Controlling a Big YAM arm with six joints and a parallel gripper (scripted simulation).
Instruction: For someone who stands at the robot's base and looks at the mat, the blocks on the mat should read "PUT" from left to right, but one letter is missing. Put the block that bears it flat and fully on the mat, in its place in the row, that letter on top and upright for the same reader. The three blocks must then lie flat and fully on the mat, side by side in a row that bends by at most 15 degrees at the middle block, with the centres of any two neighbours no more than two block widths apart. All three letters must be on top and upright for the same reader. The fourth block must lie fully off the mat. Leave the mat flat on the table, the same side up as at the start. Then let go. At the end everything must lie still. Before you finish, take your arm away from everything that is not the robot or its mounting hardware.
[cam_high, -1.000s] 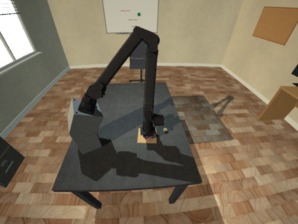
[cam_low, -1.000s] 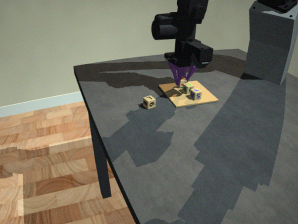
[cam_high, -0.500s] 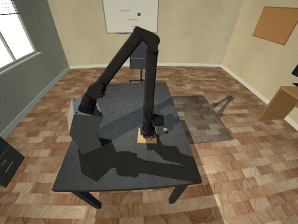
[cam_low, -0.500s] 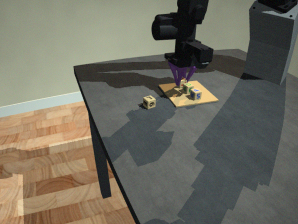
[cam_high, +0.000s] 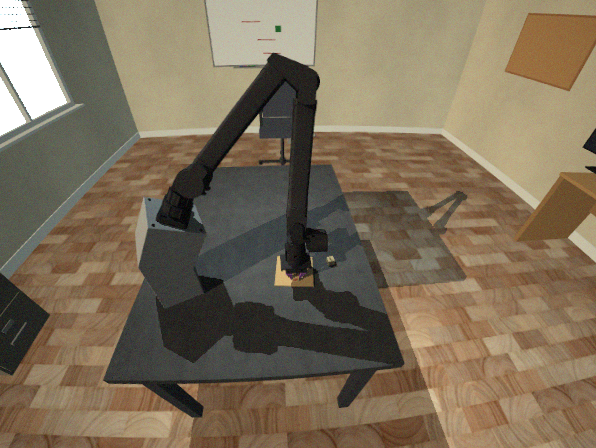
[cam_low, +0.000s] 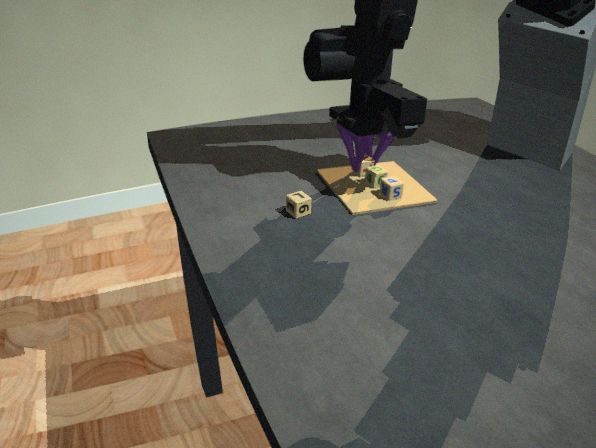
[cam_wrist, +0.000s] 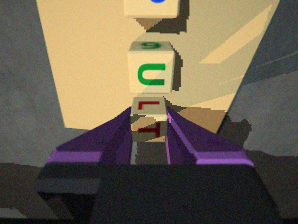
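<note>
The T block lies right at my hand. From my hand the other things lie so: mat 40 mm to the left, 20 mm below.
</note>
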